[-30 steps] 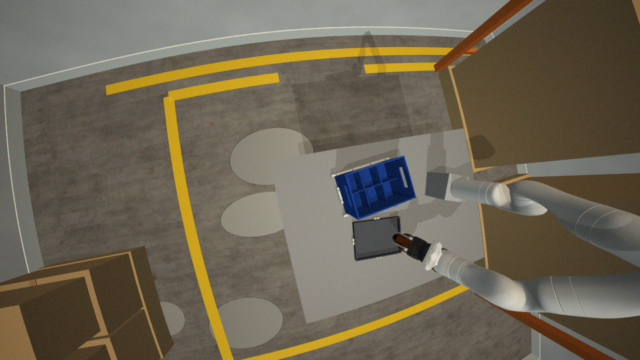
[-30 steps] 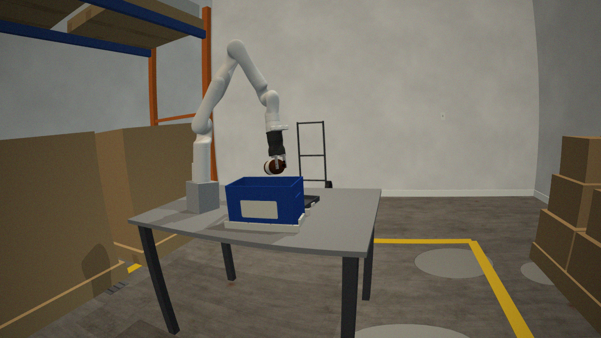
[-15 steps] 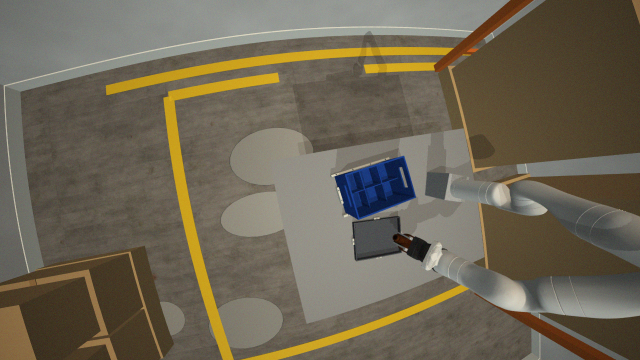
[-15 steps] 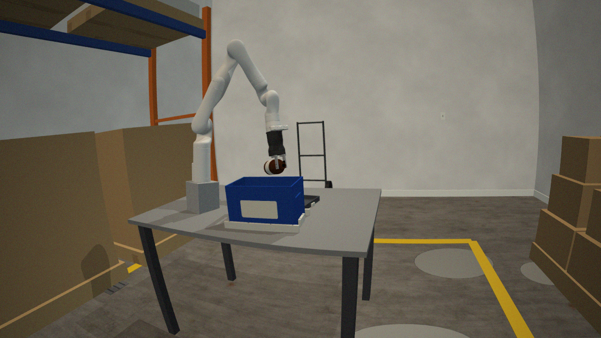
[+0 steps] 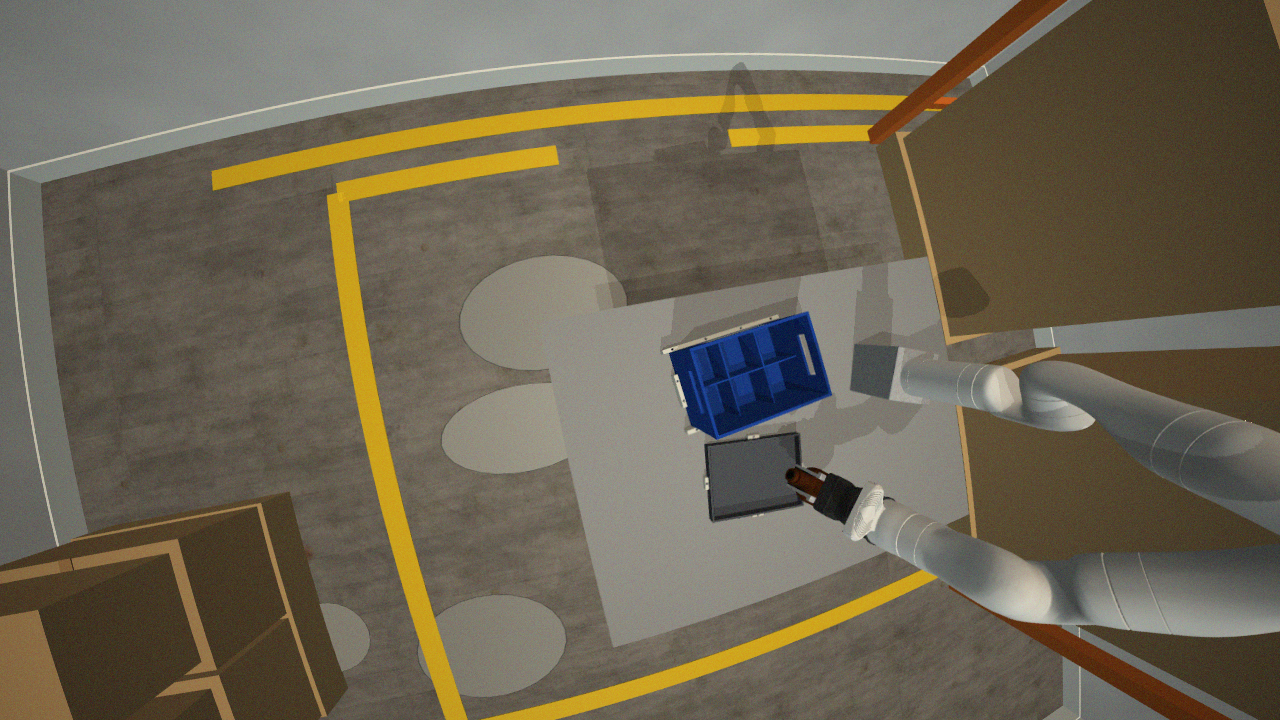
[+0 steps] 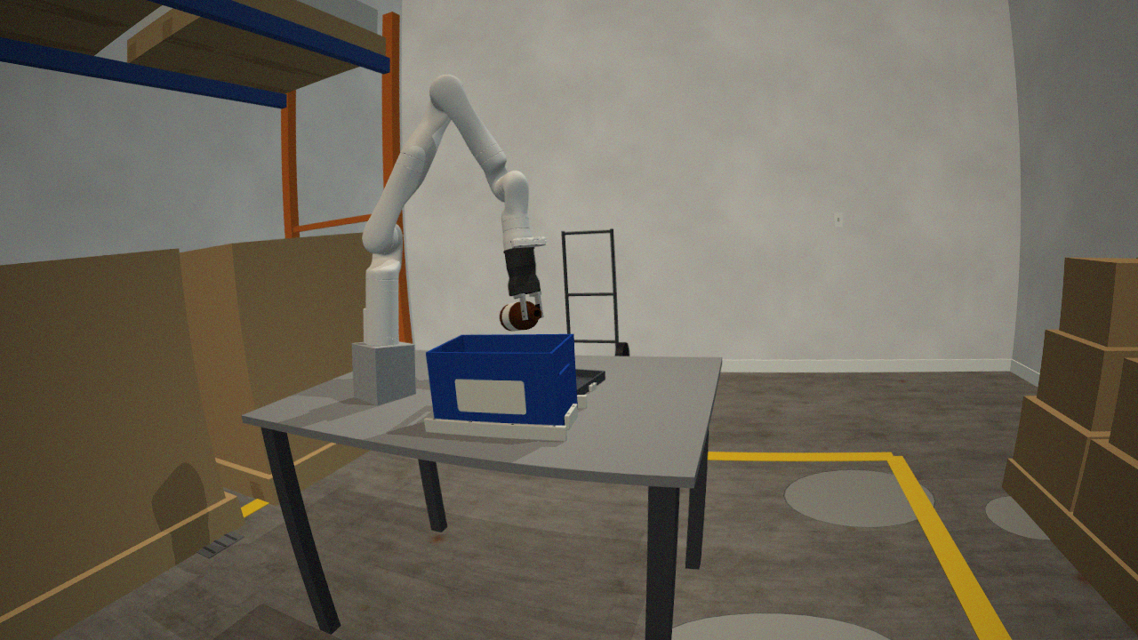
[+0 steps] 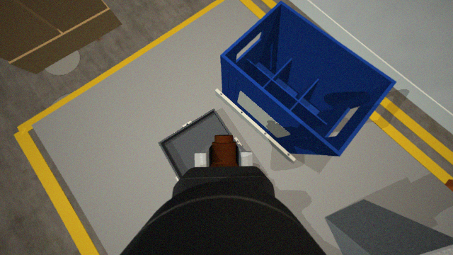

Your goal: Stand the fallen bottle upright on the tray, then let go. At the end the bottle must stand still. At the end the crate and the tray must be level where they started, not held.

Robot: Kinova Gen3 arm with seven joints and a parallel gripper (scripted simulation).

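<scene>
Right now the brown bottle is 4 cm behind my hand, 3 cm to the left of it and 1 cm below it. The rest, counted from my hand: dark grey tray 5 cm to the left, 19 cm below; then blue crate 4 cm ahead, 22 cm to the right, 12 cm below.
</scene>
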